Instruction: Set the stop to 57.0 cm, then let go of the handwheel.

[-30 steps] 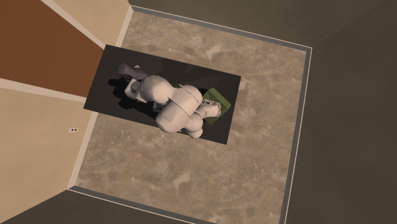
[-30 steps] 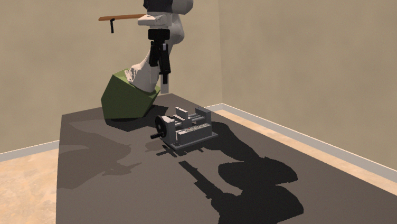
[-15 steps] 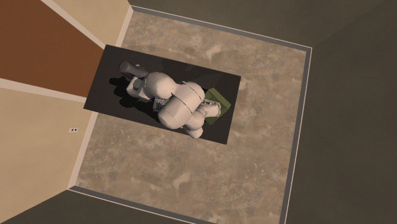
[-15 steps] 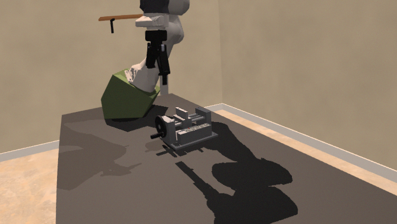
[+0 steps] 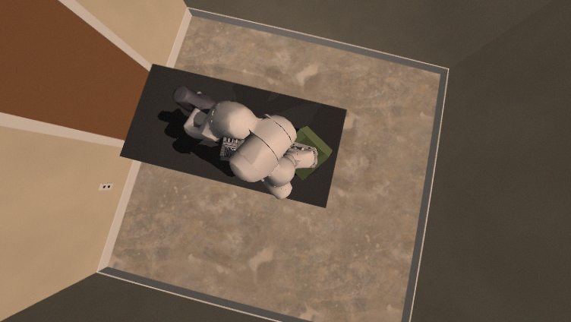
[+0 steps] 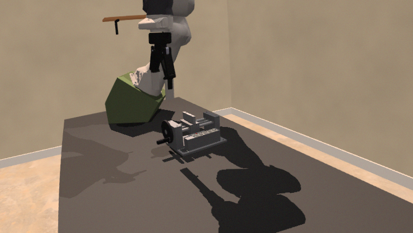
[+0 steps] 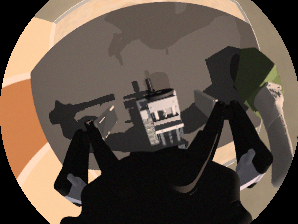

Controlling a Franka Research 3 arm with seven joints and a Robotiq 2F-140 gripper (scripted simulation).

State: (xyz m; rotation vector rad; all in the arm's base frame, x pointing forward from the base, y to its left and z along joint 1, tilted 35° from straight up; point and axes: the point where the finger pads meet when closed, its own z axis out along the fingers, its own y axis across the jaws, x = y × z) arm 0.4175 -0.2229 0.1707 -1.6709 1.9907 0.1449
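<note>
Right now my hand is 10 mm past the handwheel, 10 mm to the left of it and 180 mm above it. The rest, counted from my hand: grey stop fixture (10 mm behind, 110 mm to the left, 140 mm below).
</note>
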